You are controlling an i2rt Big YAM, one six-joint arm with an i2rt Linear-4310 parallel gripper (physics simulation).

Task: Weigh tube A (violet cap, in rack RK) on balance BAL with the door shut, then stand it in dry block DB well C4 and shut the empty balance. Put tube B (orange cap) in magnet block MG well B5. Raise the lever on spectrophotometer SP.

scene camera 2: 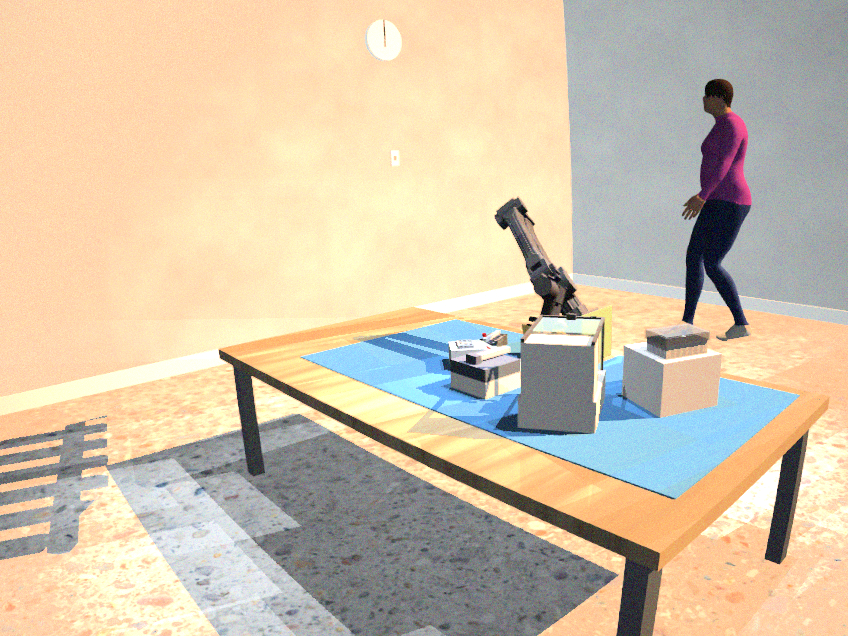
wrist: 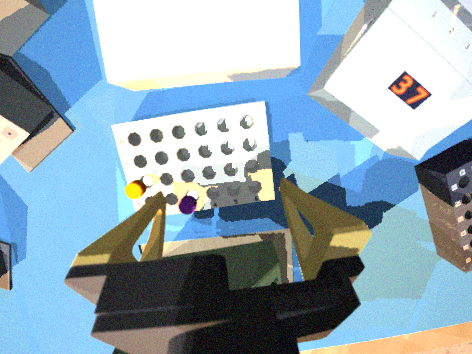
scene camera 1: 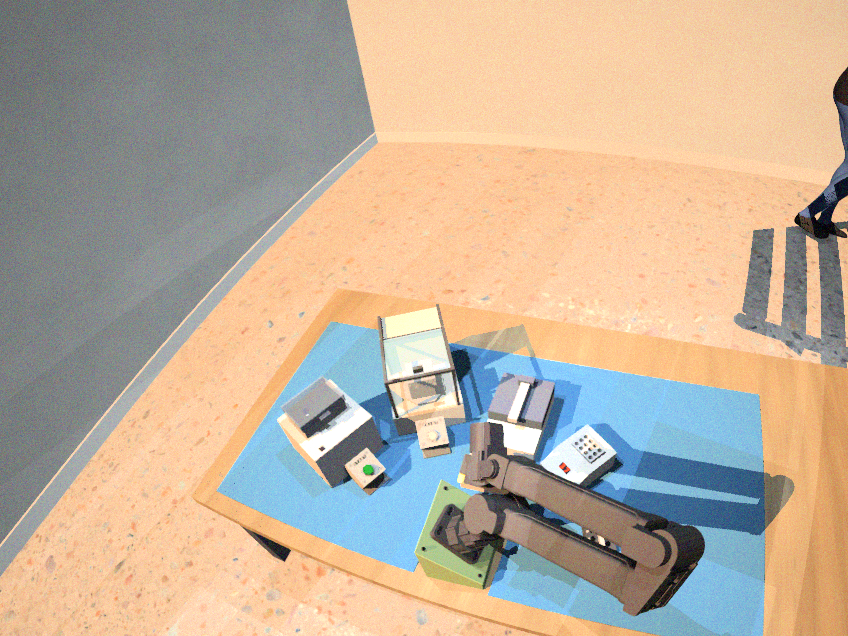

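White rack RK [wrist: 195, 150] holds tube A, violet cap [wrist: 188, 204], and tube B, orange cap [wrist: 134, 190], in its near-left part in the wrist view. My gripper [wrist: 222, 190] is open and empty above the rack's near side; the violet cap shows between the fingertips, nearer the left one. Balance BAL [scene camera 1: 421, 369] [scene camera 2: 558, 383] is the glass-topped box; its door state is unclear. Dry block DB [scene camera 1: 578, 457] [wrist: 370, 75] displays 37. The dark welled block, MG by its look [wrist: 452, 205], is at the right. A white device with a dark lid and pale bar [scene camera 1: 520, 403] [scene camera 2: 482, 375] may be SP.
A box with a clear lid [scene camera 1: 328, 427] [scene camera 2: 671, 376] stands beyond the balance, beside a green-button panel [scene camera 1: 366, 471]. Another button panel [scene camera 1: 432, 436] stands before the balance. The green arm base [scene camera 1: 455, 540] is close to the rack. The dark-lidded device's white front borders the rack's far side.
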